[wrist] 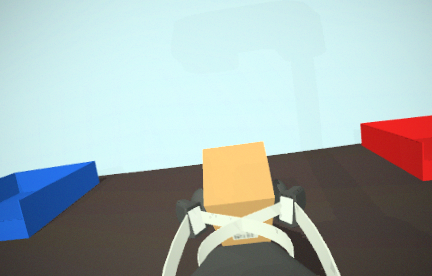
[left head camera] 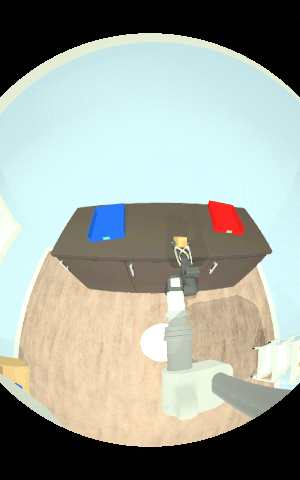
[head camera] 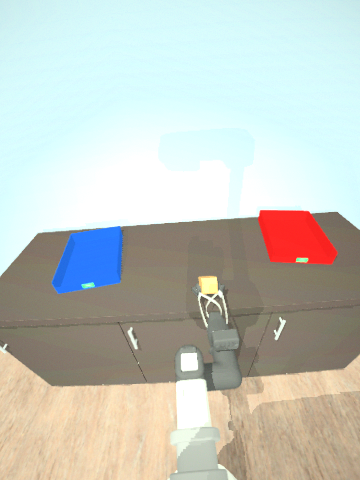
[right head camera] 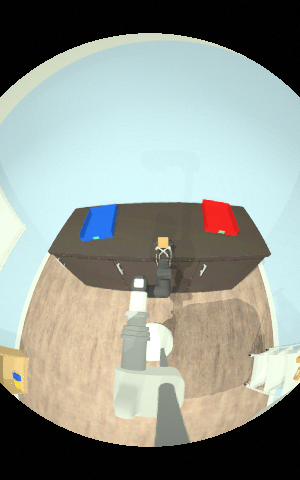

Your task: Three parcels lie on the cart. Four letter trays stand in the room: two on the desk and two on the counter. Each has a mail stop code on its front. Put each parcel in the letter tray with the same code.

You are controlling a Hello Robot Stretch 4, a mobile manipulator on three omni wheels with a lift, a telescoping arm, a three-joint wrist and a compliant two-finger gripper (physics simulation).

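Places are measured from the robot's base along level axes (x ahead, y left, z up), in centimetres.
Pixels of known places: gripper, fingertip midpoint: (left head camera: 179,240) (head camera: 207,284) (right head camera: 162,241); robot's base, link origin: (left head camera: 160,341) (right head camera: 152,340).
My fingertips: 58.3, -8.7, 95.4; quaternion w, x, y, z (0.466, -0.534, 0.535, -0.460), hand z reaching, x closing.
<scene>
For each thing: its middle in the pictures, then the offset to it from my fingertips, as dx, dy, dz. Level surfaces: height alone.
- orange-tan parcel, body centre: (wrist: 241,205) (head camera: 207,284) (right head camera: 162,241) (left head camera: 179,241) +0.5, -0.1, -0.7
- dark counter, surface height: dz -7.2
- blue tray, body centre: (wrist: 19,196) (head camera: 92,255) (left head camera: 107,220) (right head camera: 99,220) +26.0, +49.8, -3.9
- red tray, body centre: (head camera: 291,233) (right head camera: 218,215) (left head camera: 224,215) +29.9, -46.4, -3.9
- tan desk, surface height: dz -88.3
An orange-tan parcel (head camera: 208,284) (left head camera: 180,242) (right head camera: 163,242) (wrist: 239,175) is between the two fingertips of my gripper (head camera: 209,290) (left head camera: 180,245) (right head camera: 163,245) (wrist: 239,200), which is shut on it. The parcel is above the front part of the dark counter (head camera: 155,270) (left head camera: 145,235) (right head camera: 135,235) (wrist: 135,210), between the trays. Its small label shows in the wrist view but cannot be read. A blue tray (head camera: 92,257) (left head camera: 107,222) (right head camera: 100,222) (wrist: 60,200) stands left, a red tray (head camera: 295,237) (left head camera: 225,219) (right head camera: 220,218) (wrist: 395,145) right. Their green code labels are too small to read.
A white cart (right head camera: 275,367) stands at the right edge of both side head views, with a parcel partly showing on it in the right one. A tan desk (left head camera: 15,370) (right head camera: 15,357) is at the lower left. A wall rises behind the counter.
</scene>
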